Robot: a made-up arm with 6 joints. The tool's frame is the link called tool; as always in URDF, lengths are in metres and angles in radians. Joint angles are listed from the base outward. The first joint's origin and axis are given. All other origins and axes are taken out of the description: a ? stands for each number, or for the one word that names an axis. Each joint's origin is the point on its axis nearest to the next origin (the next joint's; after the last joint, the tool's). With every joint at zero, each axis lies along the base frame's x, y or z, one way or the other. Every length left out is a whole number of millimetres.
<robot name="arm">
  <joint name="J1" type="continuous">
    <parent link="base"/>
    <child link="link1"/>
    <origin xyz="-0.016 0 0.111"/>
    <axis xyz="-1 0 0"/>
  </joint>
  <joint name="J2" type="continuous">
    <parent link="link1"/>
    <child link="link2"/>
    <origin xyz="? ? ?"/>
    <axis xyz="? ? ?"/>
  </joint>
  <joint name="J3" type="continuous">
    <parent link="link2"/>
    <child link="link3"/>
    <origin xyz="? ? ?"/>
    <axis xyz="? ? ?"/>
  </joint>
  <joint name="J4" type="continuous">
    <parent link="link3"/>
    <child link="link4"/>
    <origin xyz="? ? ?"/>
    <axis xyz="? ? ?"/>
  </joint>
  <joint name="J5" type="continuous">
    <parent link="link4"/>
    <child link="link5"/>
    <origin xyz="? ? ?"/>
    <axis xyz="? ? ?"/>
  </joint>
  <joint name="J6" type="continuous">
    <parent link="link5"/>
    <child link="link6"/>
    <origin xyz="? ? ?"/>
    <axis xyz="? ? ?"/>
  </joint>
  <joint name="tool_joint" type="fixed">
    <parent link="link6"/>
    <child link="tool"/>
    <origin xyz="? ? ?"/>
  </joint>
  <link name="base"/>
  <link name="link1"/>
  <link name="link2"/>
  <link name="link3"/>
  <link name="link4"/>
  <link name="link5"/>
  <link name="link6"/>
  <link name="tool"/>
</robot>
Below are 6 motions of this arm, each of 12 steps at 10 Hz.
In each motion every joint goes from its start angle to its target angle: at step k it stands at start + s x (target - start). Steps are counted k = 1, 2, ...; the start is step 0. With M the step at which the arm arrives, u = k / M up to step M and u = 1 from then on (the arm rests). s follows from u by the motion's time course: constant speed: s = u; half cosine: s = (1 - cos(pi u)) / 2; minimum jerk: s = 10 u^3 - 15 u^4 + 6 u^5.
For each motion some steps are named. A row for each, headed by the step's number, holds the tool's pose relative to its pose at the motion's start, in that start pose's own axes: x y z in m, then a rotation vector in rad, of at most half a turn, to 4 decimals.
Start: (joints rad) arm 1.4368 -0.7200 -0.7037 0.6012 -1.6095 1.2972
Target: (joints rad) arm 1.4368 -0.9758 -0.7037 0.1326 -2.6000 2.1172
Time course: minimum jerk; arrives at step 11
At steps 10, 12:
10: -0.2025 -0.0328 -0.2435 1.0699 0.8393 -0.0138
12: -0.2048 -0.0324 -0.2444 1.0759 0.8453 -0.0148

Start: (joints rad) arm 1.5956 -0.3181 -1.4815 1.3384 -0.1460 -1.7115
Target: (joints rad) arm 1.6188 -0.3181 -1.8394 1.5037 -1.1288 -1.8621
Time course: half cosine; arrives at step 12
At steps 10, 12:
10: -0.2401 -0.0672 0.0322 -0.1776 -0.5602 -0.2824
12: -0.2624 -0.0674 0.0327 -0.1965 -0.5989 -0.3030

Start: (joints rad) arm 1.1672 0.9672 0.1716 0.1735 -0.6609 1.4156
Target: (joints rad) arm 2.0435 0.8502 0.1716 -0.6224 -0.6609 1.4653
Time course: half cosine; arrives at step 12
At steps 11, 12:
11: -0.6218 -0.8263 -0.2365 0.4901 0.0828 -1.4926
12: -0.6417 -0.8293 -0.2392 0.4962 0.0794 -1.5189

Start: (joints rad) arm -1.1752 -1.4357 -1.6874 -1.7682 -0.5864 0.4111
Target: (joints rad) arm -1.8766 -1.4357 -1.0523 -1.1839 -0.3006 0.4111
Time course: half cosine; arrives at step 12
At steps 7, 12:
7: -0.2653 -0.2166 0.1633 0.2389 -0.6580 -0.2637
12: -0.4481 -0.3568 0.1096 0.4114 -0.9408 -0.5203

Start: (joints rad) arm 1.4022 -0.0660 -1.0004 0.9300 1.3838 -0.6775
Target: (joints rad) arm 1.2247 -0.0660 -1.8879 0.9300 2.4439 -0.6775
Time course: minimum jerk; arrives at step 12
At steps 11, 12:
11: -0.1206 -0.3863 -0.6668 -0.2376 1.6916 -1.0406
12: -0.1235 -0.3873 -0.6682 -0.2409 1.7001 -1.0454

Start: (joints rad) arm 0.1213 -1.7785 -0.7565 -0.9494 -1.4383 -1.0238
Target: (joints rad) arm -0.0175 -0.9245 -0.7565 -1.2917 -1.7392 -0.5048
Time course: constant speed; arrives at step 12
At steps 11, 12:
11: 0.0034 0.6051 -0.0780 1.4055 -0.0493 0.6815
12: -0.0130 0.6577 -0.0620 1.5355 -0.0403 0.7404

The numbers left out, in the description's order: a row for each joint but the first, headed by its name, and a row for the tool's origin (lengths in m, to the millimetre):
J2: xyz 0 -0.087 -0.213, axis 0 0 1
J3: xyz 0.04 0.371 0, axis -1 0 0
J4: xyz 0 -0.071 0.118, axis 0 -1 0
J5: xyz 0.341 0 0.169, axis 0 0 -1
J6: xyz 0.345 0.057 0, axis 1 0 0
tool: xyz 0 -0.061 0.067

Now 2 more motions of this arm.
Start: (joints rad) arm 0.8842 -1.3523 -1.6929 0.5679 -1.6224 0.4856
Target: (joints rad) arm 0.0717 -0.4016 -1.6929 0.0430 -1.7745 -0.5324
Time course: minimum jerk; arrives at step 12
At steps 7, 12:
7: -0.1811 0.0398 -0.2112 0.2146 -0.2042 -0.4781
12: -0.1964 0.1479 -0.3099 0.2815 -0.4121 -0.7524

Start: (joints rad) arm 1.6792 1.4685 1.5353 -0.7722 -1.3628 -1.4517
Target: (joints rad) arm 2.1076 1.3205 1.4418 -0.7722 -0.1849 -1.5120
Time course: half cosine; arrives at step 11
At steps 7, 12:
7: 0.1197 0.1177 -0.2351 -0.0517 0.6274 0.1695
12: 0.1218 0.1735 -0.3219 -0.1275 0.8891 0.2507

